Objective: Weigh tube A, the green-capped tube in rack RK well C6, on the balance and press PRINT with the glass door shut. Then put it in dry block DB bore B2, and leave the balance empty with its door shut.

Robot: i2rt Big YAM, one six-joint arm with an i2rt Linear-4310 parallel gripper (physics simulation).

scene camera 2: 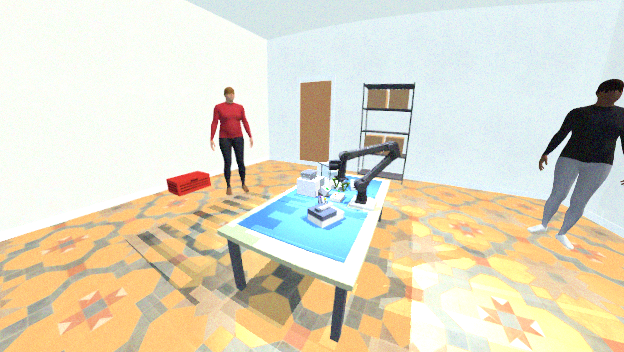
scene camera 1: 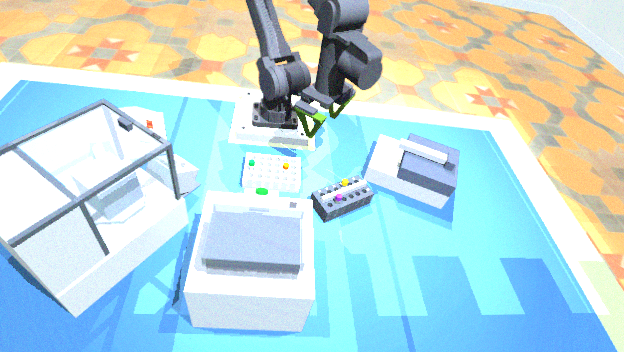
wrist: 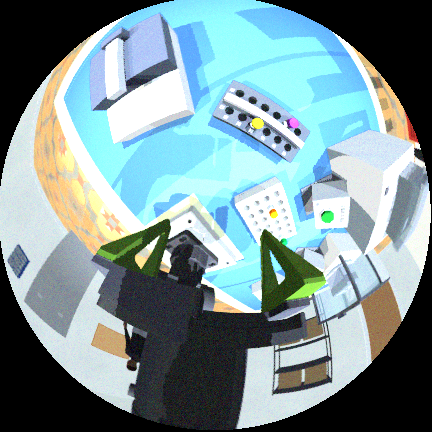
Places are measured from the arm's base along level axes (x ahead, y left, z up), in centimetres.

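Pixels of known places: gripper, fingertip midpoint: point(scene camera 2: 340, 189) point(scene camera 1: 321, 127) point(wrist: 214, 228); arm's base at its link origin: point(scene camera 2: 361, 200) point(scene camera 1: 274, 117) point(wrist: 191, 251).
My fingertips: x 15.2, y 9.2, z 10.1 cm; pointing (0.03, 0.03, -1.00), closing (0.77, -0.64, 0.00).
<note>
Ahead of a thing's pixels: the offset from my fingertips to its middle. "*": to the spot under its first point.
My gripper point(scene camera 1: 323, 126) point(scene camera 2: 341, 184) point(wrist: 214, 228) is open and empty, high above the table near the arm's base, behind and to the right of the white rack @[dx +4.3, dy -10.1, dz -10.9 cm] point(scene camera 1: 297, 184) point(wrist: 256, 189) in scene camera 1. Tube A's green cap @[dx +4.9, dy -14.9, dz -7.4 cm] point(scene camera 1: 251, 163) point(wrist: 284, 241) shows in a corner well of that rack; an orange cap @[dx +5.4, dy -7.3, dz -7.4 cm] point(scene camera 1: 286, 166) point(wrist: 273, 213) is in another well. The dark two-row block @[dx +11.5, dy +5.4, dz -10.0 cm] point(scene camera 1: 350, 207) point(wrist: 302, 137) holds a yellow-capped tube @[dx +9.7, dy +5.6, dz -9.1 cm] point(scene camera 1: 345, 182) point(wrist: 257, 123) and a magenta-capped one @[dx +14.1, dy +3.6, dz -9.1 cm] point(scene camera 1: 339, 197) point(wrist: 294, 122). The glass-walled balance @[* dx +27.7, dy -34.8, dz -9.8 cm] point(scene camera 1: 132, 260) stands at the left; its door state is unclear.
A large white machine @[dx +25.7, dy -13.5, dz -2.9 cm] point(scene camera 1: 250, 305) point(wrist: 370, 175) stands in front of the rack. A small box with a green button point(scene camera 1: 261, 191) point(wrist: 327, 216) stands between them. A dark-lidded device @[dx +1.9, dy +24.5, dz -7.3 cm] point(scene camera 1: 425, 170) point(wrist: 150, 105) is at the right. A small unit with a red display @[dx -5.0, dy -42.9, dz -8.9 cm] point(scene camera 1: 149, 124) is behind the balance.
</note>
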